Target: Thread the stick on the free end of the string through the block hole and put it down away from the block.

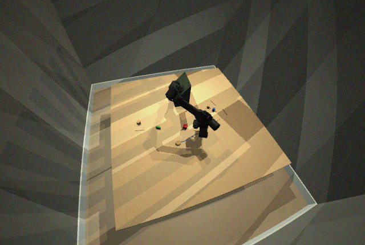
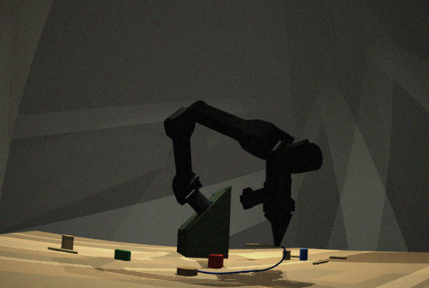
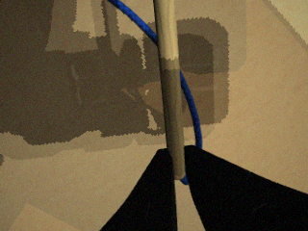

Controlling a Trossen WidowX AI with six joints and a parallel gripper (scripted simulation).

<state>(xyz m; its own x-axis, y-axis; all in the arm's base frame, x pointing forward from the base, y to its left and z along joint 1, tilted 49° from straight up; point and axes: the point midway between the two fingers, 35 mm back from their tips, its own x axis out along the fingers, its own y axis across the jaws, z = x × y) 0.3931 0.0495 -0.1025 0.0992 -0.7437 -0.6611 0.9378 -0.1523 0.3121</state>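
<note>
Now: the red block 9 cm behind my gripper tip, 12 cm to the right of it and 4 cm below it. The rest, counted from my gripper tip: thin stick (1 cm to the right); blue block (24 cm behind, 18 cm to the left, 4 cm below); round wooden button (4 cm ahead, 19 cm to the right, 5 cm below).
</note>
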